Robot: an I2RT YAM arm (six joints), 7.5 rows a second.
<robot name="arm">
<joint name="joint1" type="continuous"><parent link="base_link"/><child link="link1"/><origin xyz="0 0 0.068" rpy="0 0 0"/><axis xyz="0 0 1"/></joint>
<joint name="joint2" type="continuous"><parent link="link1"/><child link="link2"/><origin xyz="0.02 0.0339 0.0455" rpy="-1.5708 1.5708 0"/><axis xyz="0 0 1"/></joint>
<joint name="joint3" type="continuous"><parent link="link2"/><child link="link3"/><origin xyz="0 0.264 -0.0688" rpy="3.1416 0 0"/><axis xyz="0 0 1"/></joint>
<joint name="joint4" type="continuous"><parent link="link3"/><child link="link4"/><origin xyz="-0.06 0.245 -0.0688" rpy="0 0 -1.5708"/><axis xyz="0 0 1"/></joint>
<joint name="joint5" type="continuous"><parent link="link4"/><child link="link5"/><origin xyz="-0.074 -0.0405 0.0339" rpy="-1.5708 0 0"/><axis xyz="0 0 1"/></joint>
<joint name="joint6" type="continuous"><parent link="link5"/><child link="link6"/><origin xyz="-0.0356 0 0.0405" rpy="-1.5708 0 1.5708"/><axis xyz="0 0 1"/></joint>
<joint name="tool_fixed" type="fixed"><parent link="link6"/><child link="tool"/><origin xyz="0 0 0" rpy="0 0 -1.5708"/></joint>
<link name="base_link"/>
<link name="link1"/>
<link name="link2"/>
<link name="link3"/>
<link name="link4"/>
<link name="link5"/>
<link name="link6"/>
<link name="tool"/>
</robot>
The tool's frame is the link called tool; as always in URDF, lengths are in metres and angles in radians. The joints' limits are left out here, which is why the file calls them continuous.
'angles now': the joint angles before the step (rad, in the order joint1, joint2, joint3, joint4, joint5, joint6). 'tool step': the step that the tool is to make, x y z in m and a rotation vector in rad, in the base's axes. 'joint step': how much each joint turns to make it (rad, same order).
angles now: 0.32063 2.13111 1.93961 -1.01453 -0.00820 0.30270
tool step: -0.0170 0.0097 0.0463 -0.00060 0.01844 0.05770
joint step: 0.03207 -0.02190 0.15424 -0.19408 -0.01411 -0.02210
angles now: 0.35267 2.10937 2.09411 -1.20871 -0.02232 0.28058
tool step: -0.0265 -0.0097 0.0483 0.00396 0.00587 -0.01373
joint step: 0.00006 -0.06519 0.10186 -0.17085 -0.00074 0.01492
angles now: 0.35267 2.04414 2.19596 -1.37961 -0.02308 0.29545
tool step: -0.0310 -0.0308 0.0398 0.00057 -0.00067 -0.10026
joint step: -0.04738 -0.10652 0.01837 -0.12336 0.01752 0.04989
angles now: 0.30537 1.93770 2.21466 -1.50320 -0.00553 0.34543
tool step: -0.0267 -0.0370 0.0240 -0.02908 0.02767 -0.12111
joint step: -0.07778 -0.08164 0.00405 -0.12042 0.03358 0.03437
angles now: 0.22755 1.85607 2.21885 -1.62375 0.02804 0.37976
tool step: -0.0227 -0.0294 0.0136 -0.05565 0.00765 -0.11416
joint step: -0.06913 -0.07405 -0.02852 -0.06536 0.06407 0.02739
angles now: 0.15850 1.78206 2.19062 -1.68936 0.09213 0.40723
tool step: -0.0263 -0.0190 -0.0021 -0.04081 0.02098 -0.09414
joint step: -0.04613 -0.11347 -0.14299 -0.00100 0.04921 0.03626
